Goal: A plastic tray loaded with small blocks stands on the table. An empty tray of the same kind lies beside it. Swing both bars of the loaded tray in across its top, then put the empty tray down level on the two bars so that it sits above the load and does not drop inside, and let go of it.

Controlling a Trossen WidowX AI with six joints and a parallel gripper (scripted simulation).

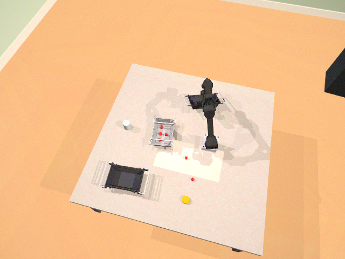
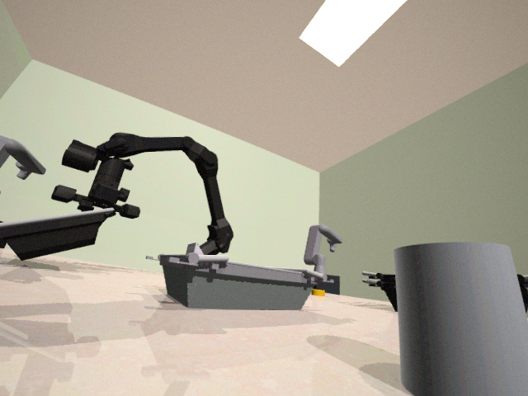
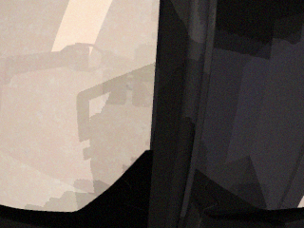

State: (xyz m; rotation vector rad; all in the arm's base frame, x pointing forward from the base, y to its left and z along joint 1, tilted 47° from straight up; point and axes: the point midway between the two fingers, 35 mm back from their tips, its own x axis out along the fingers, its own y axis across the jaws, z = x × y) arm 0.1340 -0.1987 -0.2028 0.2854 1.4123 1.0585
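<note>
The dark tray lies 3 cm ahead of my gripper tip and 6 cm to the right of it. From my gripper tip the other things lie so: yellow disc (9 cm behind, 73 cm to the left, 6 cm below).
</note>
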